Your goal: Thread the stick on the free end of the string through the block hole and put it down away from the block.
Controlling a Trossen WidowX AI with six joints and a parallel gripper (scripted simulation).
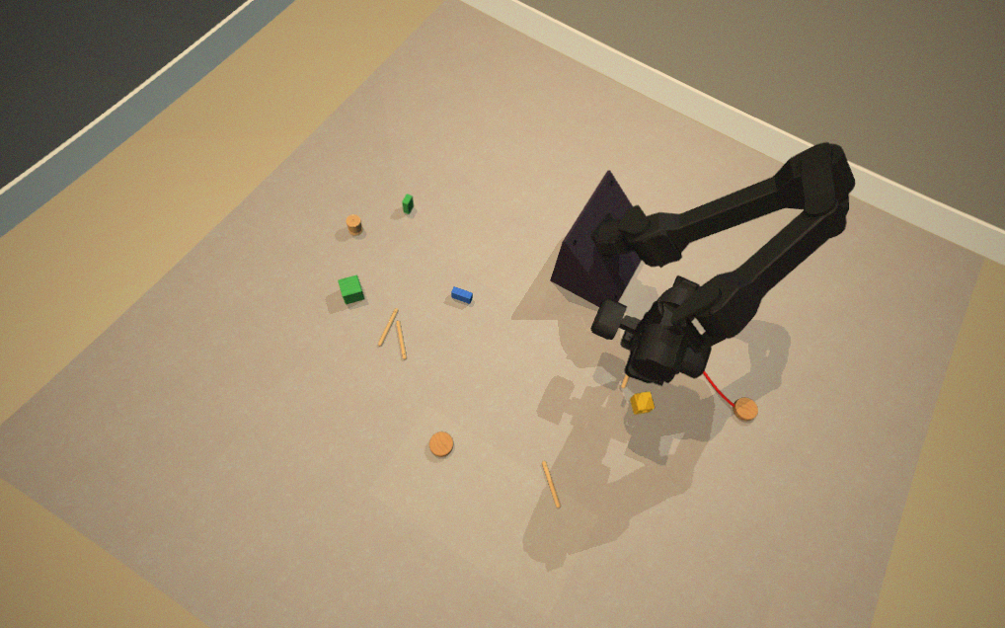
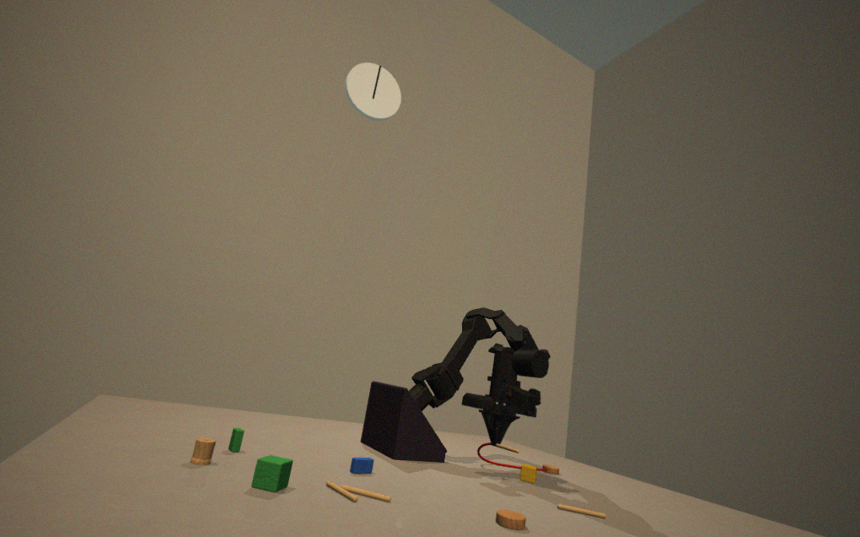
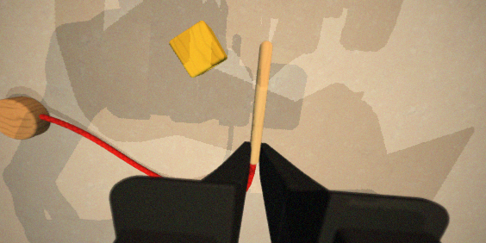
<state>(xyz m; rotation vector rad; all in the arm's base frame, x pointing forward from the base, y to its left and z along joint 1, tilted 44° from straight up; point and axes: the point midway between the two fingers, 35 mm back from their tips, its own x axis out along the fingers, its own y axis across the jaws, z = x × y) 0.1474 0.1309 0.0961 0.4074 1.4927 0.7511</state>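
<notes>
My gripper tip is 60 mm to the right of the yellow wooden block, 50 mm short of it and 40 mm above it. Round my gripper tip: green cube 490 mm to the right, 190 mm ahead, 40 mm below; then blue block 320 mm to the right, 70 mm ahead, 40 mm below; then thin stick 10 mm ahead.
</notes>
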